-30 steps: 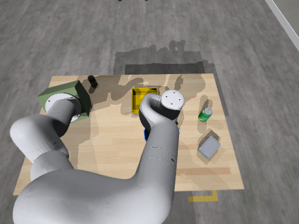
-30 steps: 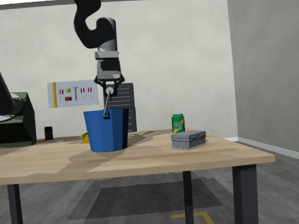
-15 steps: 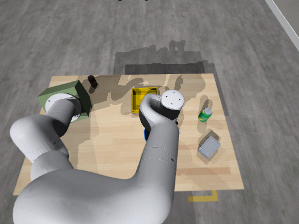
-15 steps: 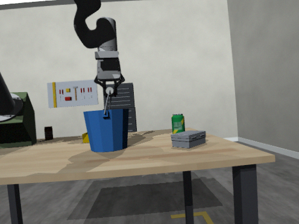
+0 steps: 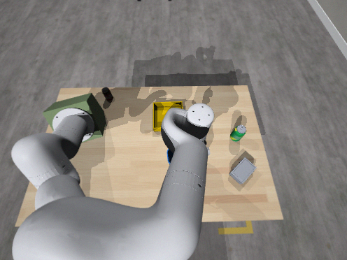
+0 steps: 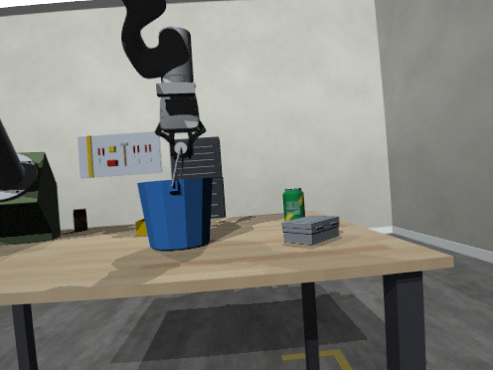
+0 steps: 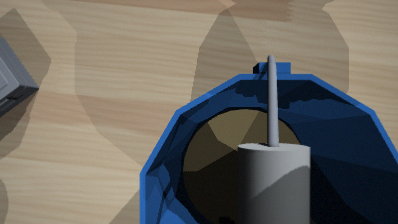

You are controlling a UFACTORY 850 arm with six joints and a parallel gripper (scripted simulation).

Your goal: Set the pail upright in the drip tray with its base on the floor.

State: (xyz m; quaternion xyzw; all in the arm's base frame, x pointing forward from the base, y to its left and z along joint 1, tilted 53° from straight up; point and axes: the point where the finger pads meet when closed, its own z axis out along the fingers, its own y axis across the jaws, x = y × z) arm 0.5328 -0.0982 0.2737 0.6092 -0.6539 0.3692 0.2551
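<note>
My hand is 10 mm past the blue pail and 100 mm above it. Round my hand: thin grey handle (10 mm behind, 30 mm below); grey case (290 mm ahead, 130 mm to the right, 220 mm below); yellow drip tray (30 mm behind, 330 mm to the left, 230 mm below).
</note>
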